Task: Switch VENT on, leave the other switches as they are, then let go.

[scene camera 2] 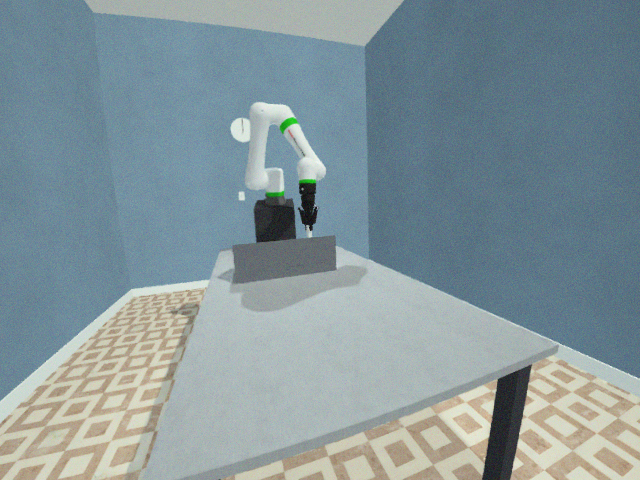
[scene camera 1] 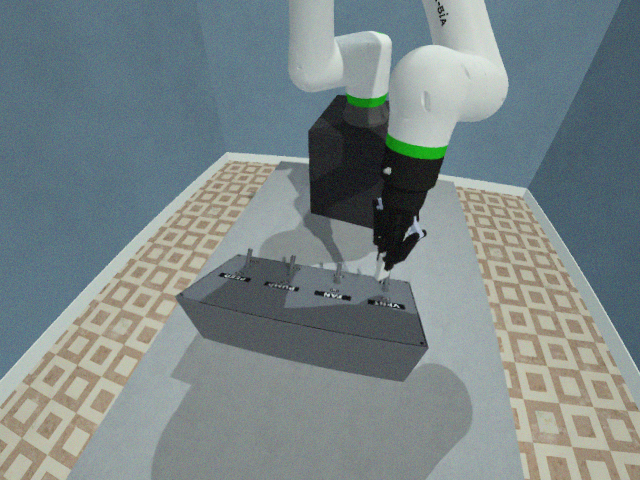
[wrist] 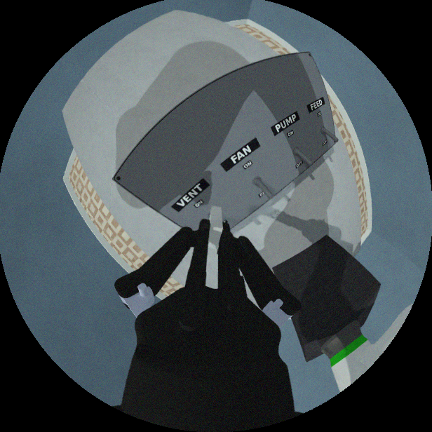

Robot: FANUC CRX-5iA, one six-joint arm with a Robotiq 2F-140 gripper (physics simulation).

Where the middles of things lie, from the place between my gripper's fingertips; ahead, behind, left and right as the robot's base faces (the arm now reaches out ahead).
I see the grey switch box [scene camera 1: 356, 325] 170 mm to the right of my hand, 80 mm below it and 30 mm ahead of it.
